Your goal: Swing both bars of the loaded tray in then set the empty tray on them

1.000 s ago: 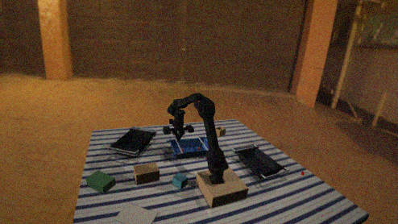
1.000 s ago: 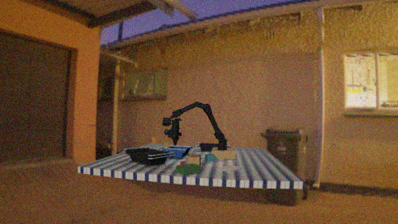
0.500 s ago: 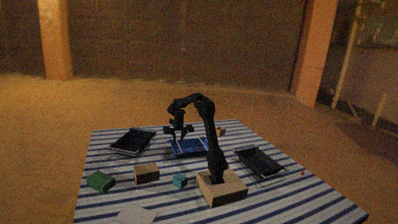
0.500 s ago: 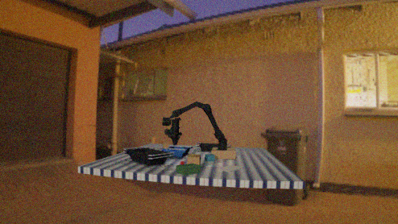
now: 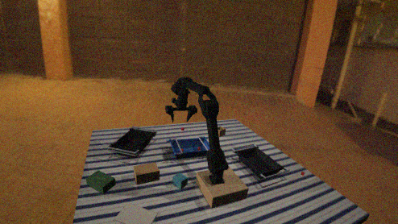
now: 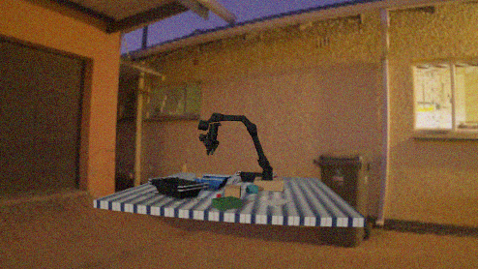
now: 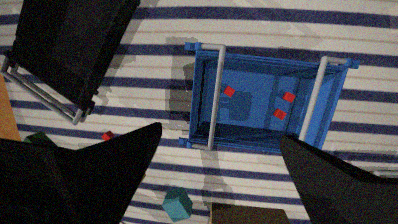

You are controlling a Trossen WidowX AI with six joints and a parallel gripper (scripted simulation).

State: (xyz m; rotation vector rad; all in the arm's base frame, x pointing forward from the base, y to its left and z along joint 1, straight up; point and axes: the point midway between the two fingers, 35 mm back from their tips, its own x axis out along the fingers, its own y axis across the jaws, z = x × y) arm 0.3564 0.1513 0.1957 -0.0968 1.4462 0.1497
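Now: gripper tip 20 cm past the dark tray, 47 cm to the left of it and 18 cm above it. Also, from my gripper tip: teal cube: 30 cm behind, 2 cm to the left, 20 cm below; then red block: 35 cm ahead, 7 cm to the right, 21 cm below; then tan block: 24 cm behind, 19 cm to the left, 19 cm below.
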